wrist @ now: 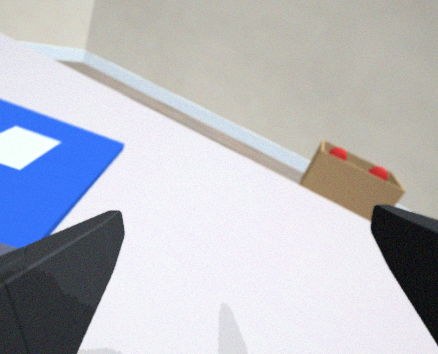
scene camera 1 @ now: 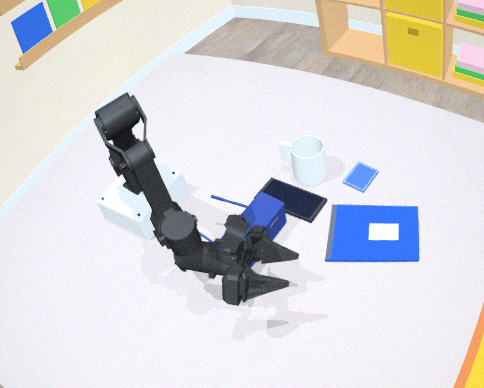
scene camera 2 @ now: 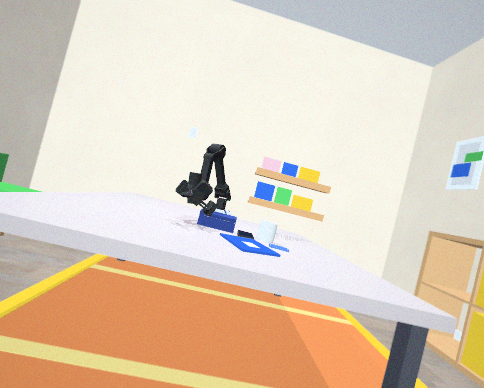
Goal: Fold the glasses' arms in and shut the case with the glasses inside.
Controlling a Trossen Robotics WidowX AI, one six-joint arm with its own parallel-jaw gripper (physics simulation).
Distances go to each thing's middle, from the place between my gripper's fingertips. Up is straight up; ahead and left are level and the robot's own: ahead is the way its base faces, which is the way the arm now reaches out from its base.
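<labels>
The white mug (scene camera 1: 307, 152) sits 29 cm to the left of my hand, 19 cm behind it and 6 cm below it. As for the blue book with white label (scene camera 1: 357, 233), I find it 5 cm ahead of my hand, 22 cm to the left of it and 10 cm below it. The blue glasses case (scene camera 1: 265, 210) is 7 cm below my hand, 16 cm behind it and 6 cm to the left of it.
</labels>
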